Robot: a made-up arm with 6 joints.
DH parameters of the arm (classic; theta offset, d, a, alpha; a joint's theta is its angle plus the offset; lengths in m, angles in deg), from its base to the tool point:
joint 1: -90 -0.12 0.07 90
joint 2: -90 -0.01 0.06 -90
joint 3: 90 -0.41 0.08 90
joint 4: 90 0.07 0.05 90
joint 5: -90 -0.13 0.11 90
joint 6: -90 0.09 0.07 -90
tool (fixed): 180 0.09 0 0
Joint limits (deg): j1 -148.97..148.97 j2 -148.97..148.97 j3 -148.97..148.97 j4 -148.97..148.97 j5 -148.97..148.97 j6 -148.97..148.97
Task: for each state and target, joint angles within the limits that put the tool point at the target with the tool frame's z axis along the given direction. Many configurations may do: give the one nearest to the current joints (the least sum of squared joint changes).
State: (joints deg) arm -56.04 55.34 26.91 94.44 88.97 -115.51
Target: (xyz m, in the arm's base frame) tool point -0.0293 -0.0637 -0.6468 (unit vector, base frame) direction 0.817 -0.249 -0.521
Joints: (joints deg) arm -47.31 86.37 28.38 88.38 89.98 -148.45
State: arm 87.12 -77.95 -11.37 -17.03 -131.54 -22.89
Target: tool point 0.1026 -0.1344 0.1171 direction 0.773 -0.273 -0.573
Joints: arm 128.60 -103.49 -49.99 -38.39 -133.57 -75.24
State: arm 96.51 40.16 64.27 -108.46 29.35 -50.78
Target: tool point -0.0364 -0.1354 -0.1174 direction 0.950 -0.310 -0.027
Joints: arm 119.35 0.38 113.69 -95.79 16.03 -44.40
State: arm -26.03 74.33 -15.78 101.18 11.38 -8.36
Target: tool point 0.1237 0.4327 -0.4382 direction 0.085 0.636 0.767
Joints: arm -9.81 38.70 -20.22 73.50 20.50 -7.16
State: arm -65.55 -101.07 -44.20 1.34 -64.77 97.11
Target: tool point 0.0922 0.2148 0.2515 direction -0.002 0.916 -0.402
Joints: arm -28.17 -62.06 -79.57 -29.08 -32.26 134.24
